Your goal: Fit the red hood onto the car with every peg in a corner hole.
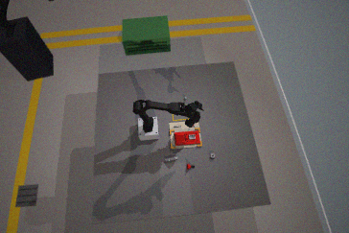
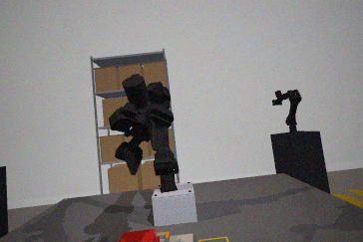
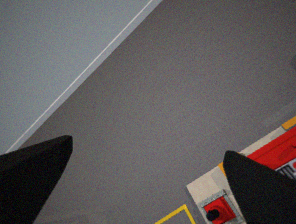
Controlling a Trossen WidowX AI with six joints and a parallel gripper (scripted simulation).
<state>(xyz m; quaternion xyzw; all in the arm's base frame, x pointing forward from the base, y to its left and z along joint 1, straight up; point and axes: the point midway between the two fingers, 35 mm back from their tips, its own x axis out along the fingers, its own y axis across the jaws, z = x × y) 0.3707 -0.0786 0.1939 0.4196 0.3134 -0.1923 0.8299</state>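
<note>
Now: the red hood 170 mm behind my gripper tip, 40 mm to the right of it and 230 mm below it. Also, from my gripper tip: grey wheel (40 mm ahead, 240 mm to the right, 260 mm below); then grey engine block (70 mm behind, 50 mm to the right, 250 mm below).
</note>
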